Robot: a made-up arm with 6 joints.
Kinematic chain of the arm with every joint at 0, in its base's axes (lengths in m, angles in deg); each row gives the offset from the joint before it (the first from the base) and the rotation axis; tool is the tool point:
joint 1: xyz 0 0 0.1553 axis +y
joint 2: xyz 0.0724 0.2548 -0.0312 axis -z
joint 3: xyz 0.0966 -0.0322 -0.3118 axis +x
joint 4: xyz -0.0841 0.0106 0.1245 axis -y
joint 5: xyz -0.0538 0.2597 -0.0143 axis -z
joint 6: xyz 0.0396 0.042 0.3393 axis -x
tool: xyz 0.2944 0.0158 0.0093
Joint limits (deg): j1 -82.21..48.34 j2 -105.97..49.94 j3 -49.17..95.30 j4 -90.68..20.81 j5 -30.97..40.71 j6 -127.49..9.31
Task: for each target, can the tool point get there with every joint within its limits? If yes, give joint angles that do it. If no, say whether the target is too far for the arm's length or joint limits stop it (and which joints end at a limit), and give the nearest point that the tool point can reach.
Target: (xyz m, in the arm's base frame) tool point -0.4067 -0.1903 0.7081
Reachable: no: joint limits stop it (at a limit: joint 1, joint 4, joint 5) | nearest point -0.1866 -0.0682 0.5616 | short by 0.291 m
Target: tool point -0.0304 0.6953 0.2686
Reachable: yes | joints -4.32 -54.49 2.27 -4.92 -13.13 -74.12
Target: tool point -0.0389 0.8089 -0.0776
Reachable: yes | joints 19.88 -57.59 -5.52 -48.57 -4.17 -41.74
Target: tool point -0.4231 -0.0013 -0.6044
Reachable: no: joint limits stop it (at a limit: joint 1, joint 2, joint 3, joint 4, joint 6) | nearest point -0.2958 0.0448 -0.5793 | short by 0.138 m
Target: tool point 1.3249 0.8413 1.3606
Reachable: no: too far | nearest point 0.6657 0.4973 0.6803 | short by 1.008 m
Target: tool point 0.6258 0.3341 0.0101
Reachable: yes | joints -17.17 14.18 -7.02 -60.85 15.68 -50.45
